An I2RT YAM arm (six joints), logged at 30 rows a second.
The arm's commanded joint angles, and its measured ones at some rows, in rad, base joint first. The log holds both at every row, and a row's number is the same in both.
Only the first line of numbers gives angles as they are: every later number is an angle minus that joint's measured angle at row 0.
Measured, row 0: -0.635, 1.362, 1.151, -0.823, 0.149, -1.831
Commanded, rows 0 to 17: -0.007, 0.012, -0.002, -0.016, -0.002, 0.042; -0.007, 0.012, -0.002, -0.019, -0.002, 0.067; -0.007, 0.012, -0.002, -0.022, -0.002, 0.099; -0.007, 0.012, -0.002, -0.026, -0.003, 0.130; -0.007, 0.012, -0.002, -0.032, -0.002, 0.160; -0.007, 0.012, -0.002, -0.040, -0.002, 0.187; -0.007, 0.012, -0.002, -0.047, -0.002, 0.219; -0.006, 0.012, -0.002, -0.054, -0.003, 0.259; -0.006, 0.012, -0.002, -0.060, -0.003, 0.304; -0.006, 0.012, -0.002, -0.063, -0.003, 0.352; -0.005, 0.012, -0.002, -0.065, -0.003, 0.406; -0.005, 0.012, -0.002, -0.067, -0.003, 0.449; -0.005, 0.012, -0.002, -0.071, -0.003, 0.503; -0.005, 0.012, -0.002, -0.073, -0.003, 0.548; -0.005, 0.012, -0.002, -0.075, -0.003, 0.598; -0.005, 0.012, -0.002, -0.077, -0.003, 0.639; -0.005, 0.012, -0.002, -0.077, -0.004, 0.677; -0.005, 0.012, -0.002, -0.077, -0.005, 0.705
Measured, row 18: 0.000, 0.001, 0.000, -0.075, 0.000, 0.496
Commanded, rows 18 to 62: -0.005, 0.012, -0.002, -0.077, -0.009, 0.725; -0.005, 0.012, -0.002, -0.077, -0.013, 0.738; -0.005, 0.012, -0.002, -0.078, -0.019, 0.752; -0.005, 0.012, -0.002, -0.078, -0.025, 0.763; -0.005, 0.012, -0.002, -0.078, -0.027, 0.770; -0.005, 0.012, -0.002, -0.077, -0.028, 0.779; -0.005, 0.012, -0.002, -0.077, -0.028, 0.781; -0.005, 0.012, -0.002, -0.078, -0.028, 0.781; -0.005, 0.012, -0.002, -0.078, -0.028, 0.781; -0.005, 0.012, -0.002, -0.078, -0.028, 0.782; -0.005, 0.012, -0.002, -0.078, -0.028, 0.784; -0.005, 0.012, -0.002, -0.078, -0.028, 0.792; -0.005, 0.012, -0.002, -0.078, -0.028, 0.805; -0.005, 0.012, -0.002, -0.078, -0.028, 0.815; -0.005, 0.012, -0.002, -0.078, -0.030, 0.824; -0.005, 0.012, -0.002, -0.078, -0.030, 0.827; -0.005, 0.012, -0.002, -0.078, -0.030, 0.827; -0.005, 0.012, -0.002, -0.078, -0.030, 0.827; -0.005, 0.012, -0.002, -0.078, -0.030, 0.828; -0.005, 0.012, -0.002, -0.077, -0.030, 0.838; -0.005, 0.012, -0.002, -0.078, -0.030, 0.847; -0.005, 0.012, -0.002, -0.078, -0.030, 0.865; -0.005, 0.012, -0.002, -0.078, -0.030, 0.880; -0.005, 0.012, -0.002, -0.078, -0.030, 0.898; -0.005, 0.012, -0.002, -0.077, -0.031, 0.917; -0.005, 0.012, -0.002, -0.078, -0.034, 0.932; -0.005, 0.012, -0.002, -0.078, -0.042, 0.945; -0.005, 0.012, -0.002, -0.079, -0.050, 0.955; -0.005, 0.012, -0.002, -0.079, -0.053, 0.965; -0.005, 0.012, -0.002, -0.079, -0.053, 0.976; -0.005, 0.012, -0.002, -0.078, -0.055, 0.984; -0.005, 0.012, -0.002, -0.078, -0.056, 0.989; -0.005, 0.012, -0.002, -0.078, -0.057, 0.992; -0.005, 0.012, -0.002, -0.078, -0.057, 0.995; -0.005, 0.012, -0.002, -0.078, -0.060, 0.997; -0.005, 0.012, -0.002, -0.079, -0.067, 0.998; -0.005, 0.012, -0.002, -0.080, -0.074, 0.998; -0.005, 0.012, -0.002, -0.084, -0.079, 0.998; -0.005, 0.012, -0.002, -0.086, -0.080, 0.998; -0.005, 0.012, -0.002, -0.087, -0.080, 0.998; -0.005, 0.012, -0.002, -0.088, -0.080, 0.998; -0.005, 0.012, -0.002, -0.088, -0.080, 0.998; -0.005, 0.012, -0.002, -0.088, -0.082, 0.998; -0.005, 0.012, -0.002, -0.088, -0.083, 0.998; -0.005, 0.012, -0.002, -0.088, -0.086, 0.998
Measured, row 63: 0.000, 0.001, 0.000, -0.087, -0.059, 0.974
